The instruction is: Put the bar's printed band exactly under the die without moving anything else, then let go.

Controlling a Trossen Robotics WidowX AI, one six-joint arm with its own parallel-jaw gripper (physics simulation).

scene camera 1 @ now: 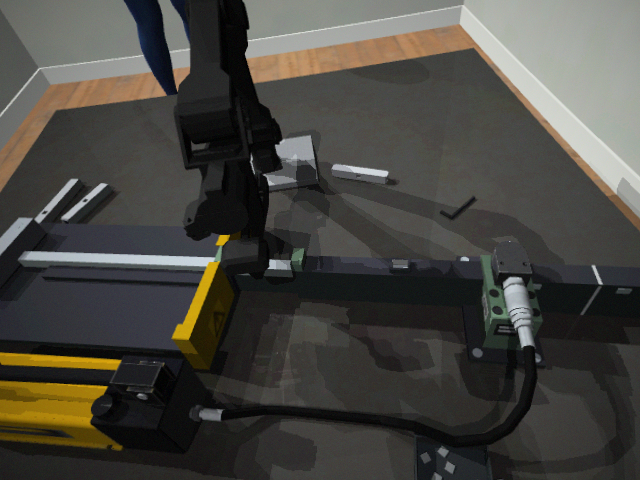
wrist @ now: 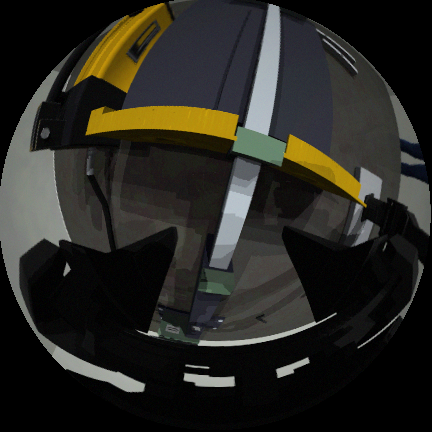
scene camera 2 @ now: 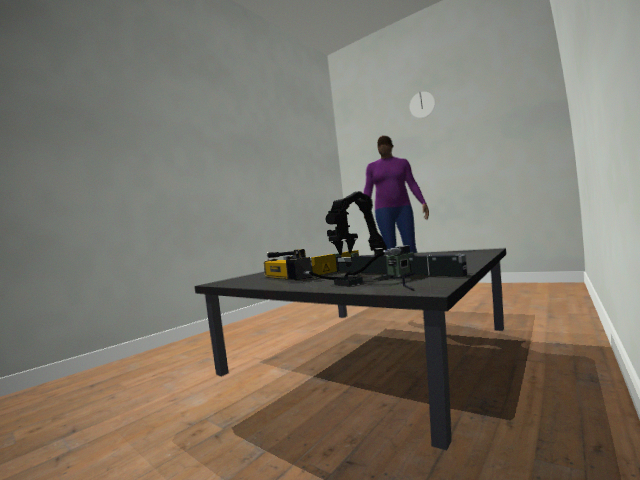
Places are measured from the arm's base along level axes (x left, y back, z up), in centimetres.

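Pixels of known places: gripper, fingertip midpoint: [wrist: 231, 232] [scene camera 2: 345, 254]; arm's base, origin of the base link: [scene camera 1: 266, 165] [wrist: 367, 206].
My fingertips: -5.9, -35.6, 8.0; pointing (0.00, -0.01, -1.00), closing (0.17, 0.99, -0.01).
For each thing: its top centre in the pictures, then the offset to it from my fingertips, as dx, dy, dz. "*": a spot on its surface instead.
- green guide block, surface spot: [wrist: 257, 145] * -5.8, +2.5, +0.4
- second green block, surface spot: [wrist: 218, 282] [scene camera 1: 292, 255] * +5.1, -1.9, +0.3
- green unit, surface spot: [scene camera 1: 493, 330] * +28.8, -21.8, -3.2
- yellow guard, surface spot: [wrist: 165, 120] * -8.7, -2.9, +0.4
- black cable, surface spot: [scene camera 1: 330, 412] * +4.3, -24.1, -7.7
- yellow machine, surface spot: [scene camera 1: 51, 408] * -29.4, -15.2, -0.5
- small tray, surface spot: [scene camera 1: 467, 465] * +18.6, -34.6, -8.7
- hex key, middle of its top: [scene camera 1: 457, 204] +39.9, +7.4, -8.3
- short bar, middle of its top: [scene camera 1: 359, 170] +25.1, +23.8, -6.9
The long pale metal bar [scene camera 1: 118, 259] [wrist: 239, 205] lies through the green guide block [wrist: 257, 145] in the yellow guard and runs to a second green block [scene camera 1: 298, 259] [wrist: 218, 282]. I cannot make out a printed band on it. A green unit [scene camera 1: 493, 330] [scene camera 2: 398, 266] [wrist: 175, 331] with a dark head and silver connector stands beside the dark rail at the right; whether it carries the die I cannot tell. My gripper [scene camera 2: 345, 251] [wrist: 231, 232] is open and empty, with its fingers on either side of the bar's line, above the stretch between the green blocks. In scene camera 1 the arm hides the fingertips.
The yellow guard [scene camera 1: 193, 335] [scene camera 2: 324, 264] [wrist: 165, 120] stands close to the gripper. A dark rail [scene camera 1: 351, 279] runs right. A black cable [scene camera 1: 330, 412] crosses the front to a yellow machine [scene camera 1: 51, 408]. A small tray [scene camera 1: 467, 465], a hex key [scene camera 1: 453, 213] and a short bar [scene camera 1: 359, 172] lie apart.
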